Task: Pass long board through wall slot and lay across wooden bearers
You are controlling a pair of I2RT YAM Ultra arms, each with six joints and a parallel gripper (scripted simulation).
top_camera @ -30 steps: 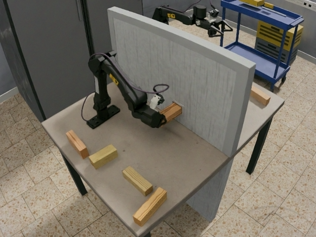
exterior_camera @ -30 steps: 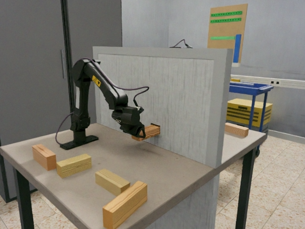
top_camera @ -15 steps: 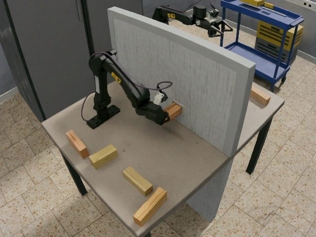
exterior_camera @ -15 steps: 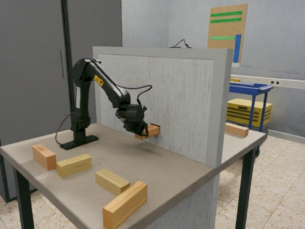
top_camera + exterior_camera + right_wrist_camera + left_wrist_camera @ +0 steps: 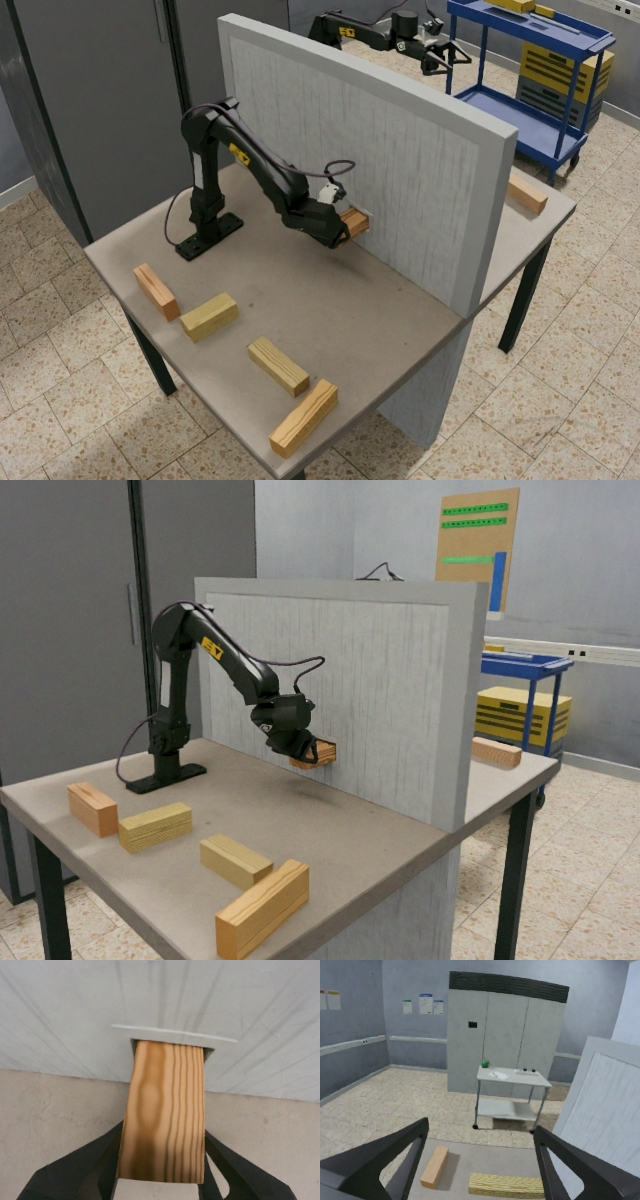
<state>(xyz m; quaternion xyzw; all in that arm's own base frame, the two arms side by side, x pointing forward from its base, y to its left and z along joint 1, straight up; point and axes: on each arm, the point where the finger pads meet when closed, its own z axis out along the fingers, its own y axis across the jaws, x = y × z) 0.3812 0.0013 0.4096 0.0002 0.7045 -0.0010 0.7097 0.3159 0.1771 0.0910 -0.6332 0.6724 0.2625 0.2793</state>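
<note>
Now: left hand 32 cm above the long board, 29 cm to the left of it and 4 cm past it. Round my left hand: yellow bearer: 39 cm below, 14 cm ahead, 13 cm to the right.
</note>
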